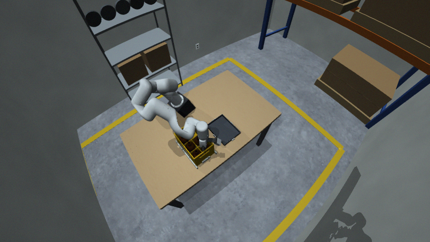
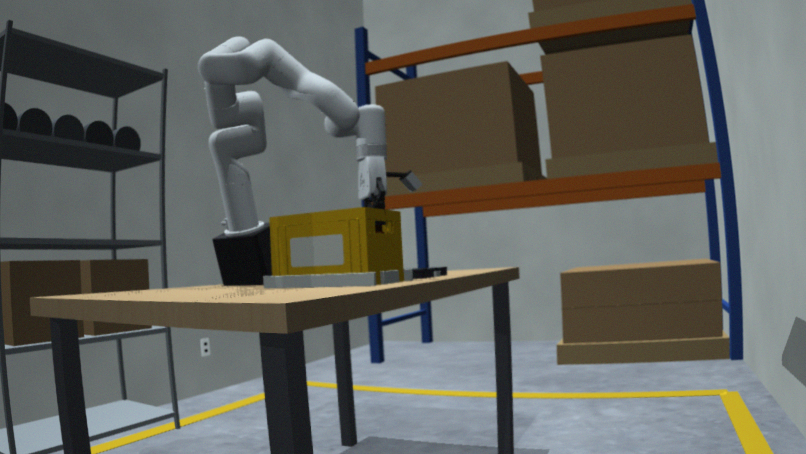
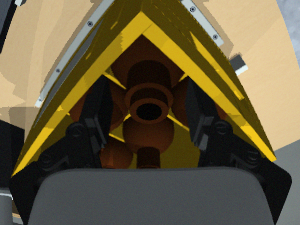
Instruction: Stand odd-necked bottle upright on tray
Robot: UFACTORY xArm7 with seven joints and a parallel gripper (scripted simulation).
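Right now my hand is 70 mm above the bottle. Round my hand: tray: 250 mm to the left, 150 mm below, 80 mm behind; then crate: 90 mm behind, 70 mm below, 50 mm to the right.
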